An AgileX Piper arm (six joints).
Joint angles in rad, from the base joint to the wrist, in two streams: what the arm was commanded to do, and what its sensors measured. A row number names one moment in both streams.
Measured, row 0:
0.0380, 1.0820, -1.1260, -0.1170, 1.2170, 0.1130
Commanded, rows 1 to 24:
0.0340, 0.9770, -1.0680, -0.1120, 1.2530, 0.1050
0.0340, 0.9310, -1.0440, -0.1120, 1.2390, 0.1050
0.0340, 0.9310, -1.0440, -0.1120, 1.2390, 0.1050
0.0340, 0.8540, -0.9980, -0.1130, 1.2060, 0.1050
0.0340, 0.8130, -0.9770, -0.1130, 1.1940, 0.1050
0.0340, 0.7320, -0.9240, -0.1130, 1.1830, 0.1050
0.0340, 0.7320, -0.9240, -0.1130, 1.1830, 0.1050
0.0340, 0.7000, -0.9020, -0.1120, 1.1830, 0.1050
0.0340, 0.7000, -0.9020, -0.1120, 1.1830, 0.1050
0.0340, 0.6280, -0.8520, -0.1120, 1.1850, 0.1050
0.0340, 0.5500, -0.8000, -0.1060, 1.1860, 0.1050
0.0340, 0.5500, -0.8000, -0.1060, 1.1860, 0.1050
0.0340, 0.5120, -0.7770, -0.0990, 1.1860, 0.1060
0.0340, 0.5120, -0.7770, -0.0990, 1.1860, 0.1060
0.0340, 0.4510, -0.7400, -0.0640, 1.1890, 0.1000
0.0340, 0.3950, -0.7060, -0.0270, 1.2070, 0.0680
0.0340, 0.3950, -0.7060, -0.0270, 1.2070, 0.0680
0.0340, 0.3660, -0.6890, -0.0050, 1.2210, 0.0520
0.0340, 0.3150, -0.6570, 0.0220, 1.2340, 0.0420
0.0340, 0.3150, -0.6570, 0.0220, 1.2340, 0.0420
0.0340, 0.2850, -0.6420, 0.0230, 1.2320, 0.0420
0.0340, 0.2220, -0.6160, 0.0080, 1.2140, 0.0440
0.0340, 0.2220, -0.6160, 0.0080, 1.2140, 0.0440
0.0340, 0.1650, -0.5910, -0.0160, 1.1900, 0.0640
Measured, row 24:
0.0380, 0.2330, -0.6210, 0.0080, 1.2120, 0.0600
